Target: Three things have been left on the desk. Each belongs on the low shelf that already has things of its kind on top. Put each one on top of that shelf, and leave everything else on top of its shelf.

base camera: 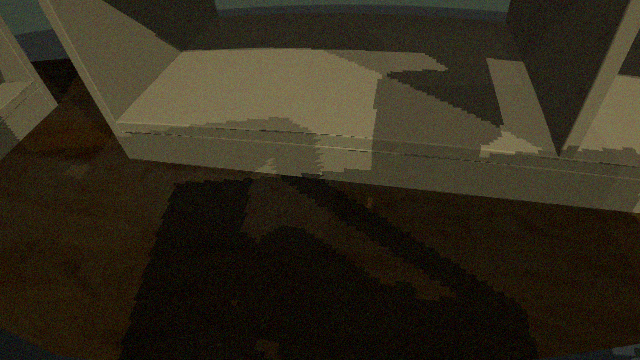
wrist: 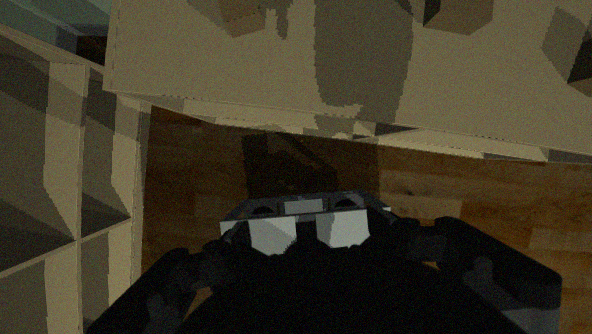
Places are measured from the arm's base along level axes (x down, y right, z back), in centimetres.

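Where they show: gripper, fingertip midpoint: [wrist: 308, 226].
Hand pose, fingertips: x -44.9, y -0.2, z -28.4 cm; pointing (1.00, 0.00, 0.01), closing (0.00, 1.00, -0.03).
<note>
Each offset is from my fingertips to the centre of the thing. "pt": to the spot under its first point. Level surfaces: height alone.
My gripper [wrist: 308, 226] is open and empty. In the wrist view it looks down from high over the front edge of a low beige shelf {dx +23.5 cm} [wrist: 214, 64]. A brown box {dx +21.0, dy +28.9, dz -27.5 cm} [wrist: 458, 16] stands on the shelf's top board, at the upper right edge of that view. A second brownish shape {pt dx +18.5, dy -7.2, dz -27.1 cm} [wrist: 240, 14] shows at the top edge; I cannot tell what it is. The base camera shows the same shelf's bottom board {dx +76.6 cm} [base camera: 249, 84] and left side panel [base camera: 100, 54] close in front.
My own base [wrist: 301, 207] shows below the gripper on the wooden floor {dx +84.5 cm} [base camera: 76, 247] [wrist: 432, 188]. A further upright panel {dx +76.6 cm} [base camera: 521, 104] stands at the right.
</note>
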